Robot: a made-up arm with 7 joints. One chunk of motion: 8 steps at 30 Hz.
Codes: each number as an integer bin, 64 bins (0 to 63) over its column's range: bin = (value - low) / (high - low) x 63, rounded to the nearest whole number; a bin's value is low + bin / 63 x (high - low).
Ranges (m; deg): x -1.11..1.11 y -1.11..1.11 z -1.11..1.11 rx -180..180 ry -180..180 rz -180..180
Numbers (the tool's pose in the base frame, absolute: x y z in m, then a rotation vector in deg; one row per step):
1: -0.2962 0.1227 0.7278 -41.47 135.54 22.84
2: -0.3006 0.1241 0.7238 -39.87 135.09 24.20
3: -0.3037 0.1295 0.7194 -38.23 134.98 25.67
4: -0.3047 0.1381 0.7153 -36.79 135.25 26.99
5: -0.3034 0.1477 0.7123 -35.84 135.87 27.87
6: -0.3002 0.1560 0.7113 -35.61 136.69 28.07
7: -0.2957 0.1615 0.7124 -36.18 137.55 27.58
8: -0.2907 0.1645 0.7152 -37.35 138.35 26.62
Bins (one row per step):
1: 23 35 52 24 55 35
2: 23 35 52 25 55 36
3: 23 35 52 25 55 36
4: 23 35 52 25 55 36
5: 23 36 52 25 55 36
6: 23 36 52 25 55 36
7: 23 36 52 25 56 36
8: 23 36 52 25 56 36

